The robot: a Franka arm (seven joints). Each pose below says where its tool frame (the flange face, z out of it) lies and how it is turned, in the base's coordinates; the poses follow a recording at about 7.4 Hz.
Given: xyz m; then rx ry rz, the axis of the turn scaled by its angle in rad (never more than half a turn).
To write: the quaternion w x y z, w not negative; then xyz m. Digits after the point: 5 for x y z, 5 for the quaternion.
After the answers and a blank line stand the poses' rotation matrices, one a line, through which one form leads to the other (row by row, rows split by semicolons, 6 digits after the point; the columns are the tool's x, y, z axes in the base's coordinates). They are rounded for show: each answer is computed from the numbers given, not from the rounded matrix.
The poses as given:
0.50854 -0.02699 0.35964 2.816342 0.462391 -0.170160
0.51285 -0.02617 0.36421 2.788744 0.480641 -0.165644
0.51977 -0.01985 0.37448 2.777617 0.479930 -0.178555
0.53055 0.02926 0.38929 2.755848 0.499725 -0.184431
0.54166 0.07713 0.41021 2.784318 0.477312 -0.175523
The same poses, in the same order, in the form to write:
0.14077 0.97523 0.16011 -0.05892 0.50854 -0.02699 0.35964
0.15284 0.97223 0.16756 -0.05775 0.51285 -0.02617 0.36421
0.15792 0.97109 0.16779 -0.06242 0.51977 -0.01985 0.37448
0.16659 0.96811 0.17555 -0.06479 0.53055 0.02926 0.38929
0.15498 0.97184 0.16660 -0.06126 0.54166 0.07713 0.41021

0.941783 0.328887 -0.069847; 0.295709 -0.909094 -0.293434; -0.160004 0.255697 -0.953424
0.937175 0.343473 -0.061066; 0.308168 -0.897123 -0.316549; -0.163510 0.277843 -0.946608
0.935900 0.345592 -0.068245; 0.306160 -0.893816 -0.327658; -0.174235 0.285761 -0.942329
0.929969 0.361488 -0.066957; 0.318316 -0.882861 -0.345298; -0.183935 0.299803 -0.936101
0.936981 0.342809 -0.067440; 0.304830 -0.896452 -0.321641; -0.170718 0.280814 -0.944457

